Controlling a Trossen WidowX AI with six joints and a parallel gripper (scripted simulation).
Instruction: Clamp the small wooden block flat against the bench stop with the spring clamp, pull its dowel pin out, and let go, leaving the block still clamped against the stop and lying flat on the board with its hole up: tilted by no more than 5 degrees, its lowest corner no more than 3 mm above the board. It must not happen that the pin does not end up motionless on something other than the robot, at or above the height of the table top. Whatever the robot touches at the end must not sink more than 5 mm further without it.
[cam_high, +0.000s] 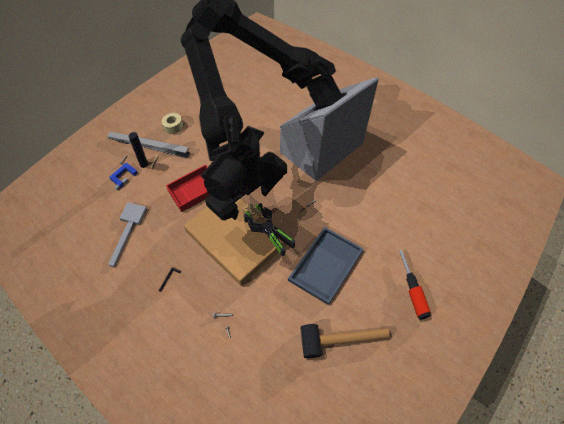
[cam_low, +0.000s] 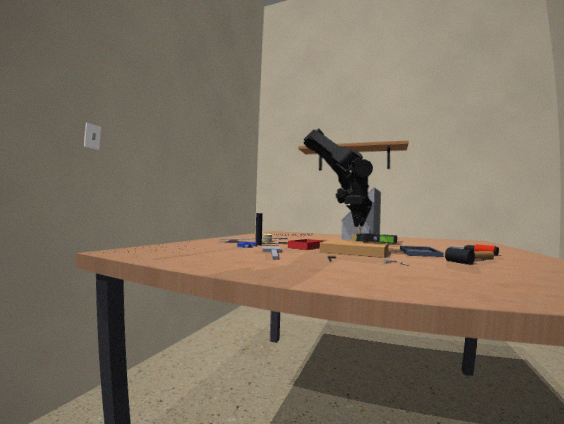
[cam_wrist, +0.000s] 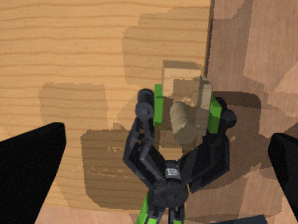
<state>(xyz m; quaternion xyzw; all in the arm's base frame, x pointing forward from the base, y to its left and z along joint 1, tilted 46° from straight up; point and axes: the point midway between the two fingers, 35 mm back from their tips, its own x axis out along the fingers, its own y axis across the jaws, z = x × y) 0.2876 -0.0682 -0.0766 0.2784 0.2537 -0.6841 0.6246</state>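
Right now my hand is 6 cm above the dowel pin. The rest, counted from my hand: small wooden block (8 cm below, 1 cm behind); then wooden board (10 cm below, 5 cm ahead); then bench stop (8 cm below, 2 cm behind).
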